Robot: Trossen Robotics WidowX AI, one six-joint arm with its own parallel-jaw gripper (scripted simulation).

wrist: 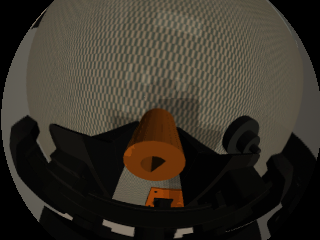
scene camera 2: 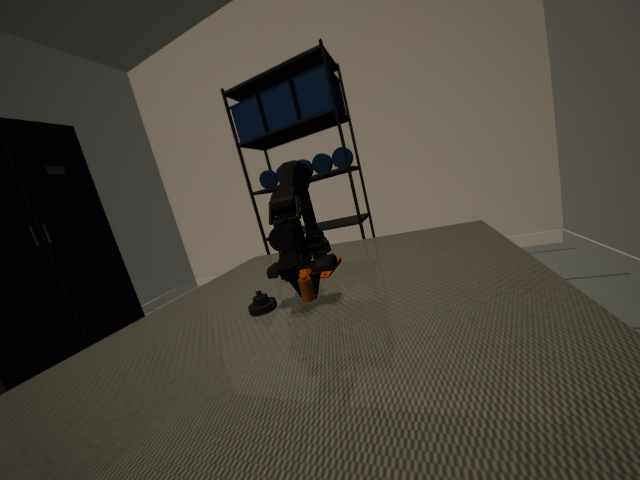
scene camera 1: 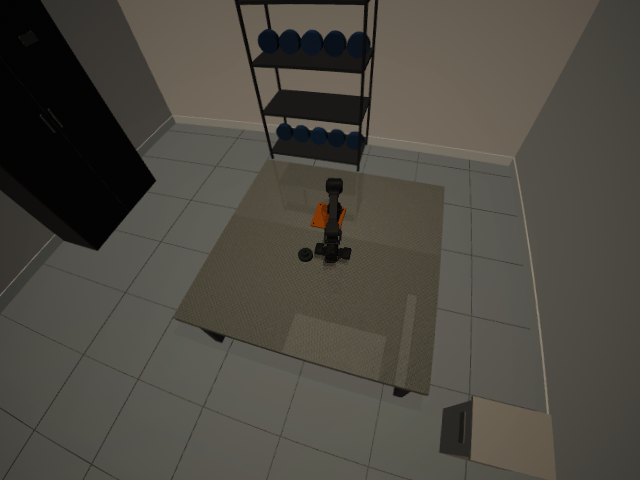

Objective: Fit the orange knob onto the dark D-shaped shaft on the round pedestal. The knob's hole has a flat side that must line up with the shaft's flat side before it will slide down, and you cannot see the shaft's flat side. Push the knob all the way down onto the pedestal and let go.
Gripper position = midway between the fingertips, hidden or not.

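Gripper (scene camera 2: 309,295) holding an orange knob (wrist: 154,153). Pedestal (wrist: 241,136) there too, plus my gripper (wrist: 157,128).
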